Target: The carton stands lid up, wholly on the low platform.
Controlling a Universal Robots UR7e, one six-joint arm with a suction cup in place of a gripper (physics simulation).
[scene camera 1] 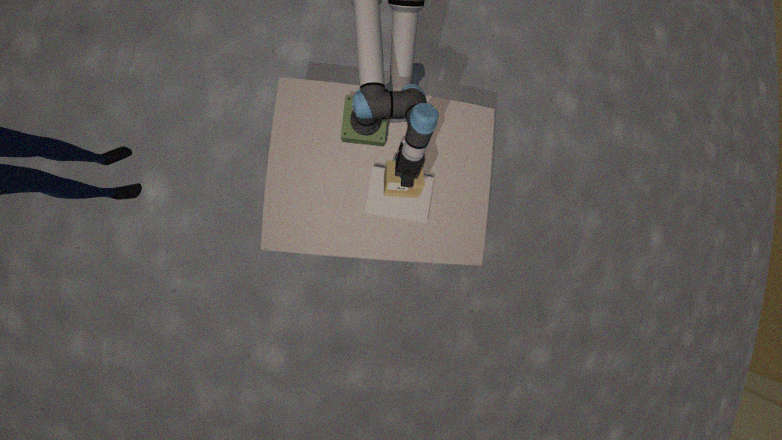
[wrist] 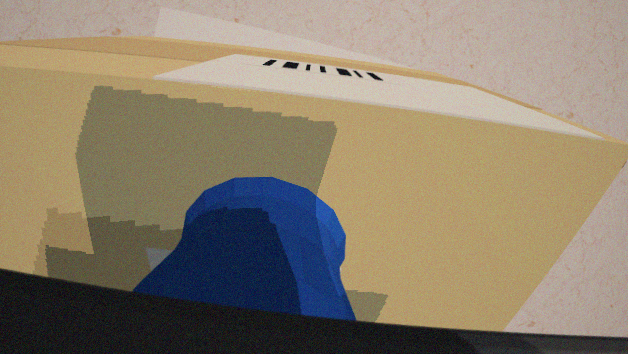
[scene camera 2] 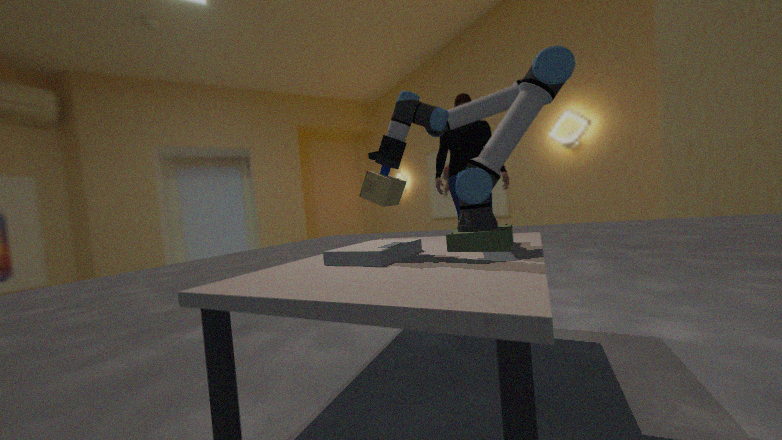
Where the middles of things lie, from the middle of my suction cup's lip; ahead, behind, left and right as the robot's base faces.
My suction cup is 6 cm above the tan carton (scene camera 2: 383, 190) and 1 cm short of it. The rest, counted from my suction cup: low platform (scene camera 1: 406, 208) (30 cm below, 6 cm ahead, 2 cm to the left).
